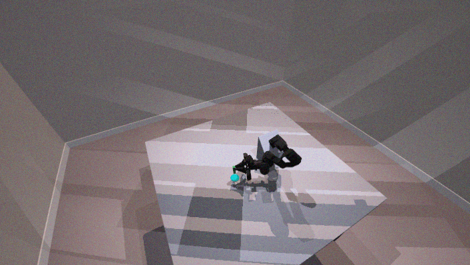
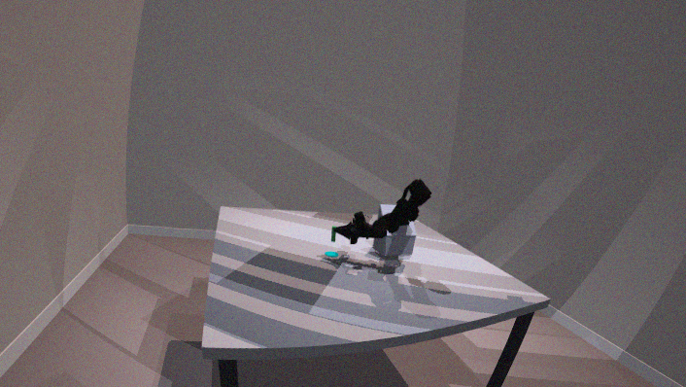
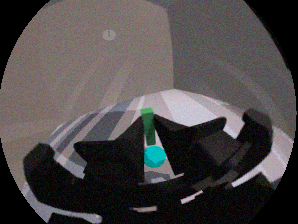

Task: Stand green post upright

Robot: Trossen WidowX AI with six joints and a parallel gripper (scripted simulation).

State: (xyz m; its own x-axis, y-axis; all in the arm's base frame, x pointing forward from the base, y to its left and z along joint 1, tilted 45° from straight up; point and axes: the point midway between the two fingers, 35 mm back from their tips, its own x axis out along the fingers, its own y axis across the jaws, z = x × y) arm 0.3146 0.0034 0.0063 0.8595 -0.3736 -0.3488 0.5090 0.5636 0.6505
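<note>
Now: gripper tip 12 cm above the cyan circle. The rest, counted from my gripper tip: green post: 2 cm below.
</note>
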